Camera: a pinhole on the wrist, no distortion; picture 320 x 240 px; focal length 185.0 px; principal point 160.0 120.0 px. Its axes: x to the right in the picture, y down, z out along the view. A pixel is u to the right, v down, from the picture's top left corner.
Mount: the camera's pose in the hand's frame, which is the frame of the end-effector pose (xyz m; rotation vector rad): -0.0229 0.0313 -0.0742 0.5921 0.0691 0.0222
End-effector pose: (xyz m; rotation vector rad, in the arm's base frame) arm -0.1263 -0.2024 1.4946 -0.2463 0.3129 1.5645
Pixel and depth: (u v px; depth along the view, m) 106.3 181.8 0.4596
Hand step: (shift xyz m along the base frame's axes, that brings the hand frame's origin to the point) 0.1207 0.0242 0.4127
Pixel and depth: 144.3 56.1 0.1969
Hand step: 0.1378 -0.0052 0.0514
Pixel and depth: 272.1 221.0 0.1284
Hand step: -0.0197 0.0829 0.0411
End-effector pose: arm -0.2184 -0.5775 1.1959 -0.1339 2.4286 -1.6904
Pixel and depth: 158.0 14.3 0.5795
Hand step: 0.0152 -0.4036 0.4545
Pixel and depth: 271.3 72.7 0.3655
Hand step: -0.1928 -0.2735 0.1491
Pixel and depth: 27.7 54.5 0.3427
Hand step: 0.2610 -0.1955 0.2234
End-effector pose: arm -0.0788 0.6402 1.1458 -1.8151 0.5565 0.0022
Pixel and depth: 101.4 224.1 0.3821
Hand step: 0.0016 0.3790 -0.0790
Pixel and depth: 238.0 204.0 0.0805
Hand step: 0.0110 -0.0001 -0.0246
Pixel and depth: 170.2 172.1 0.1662
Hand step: 0.0310 0.0858 -0.0081
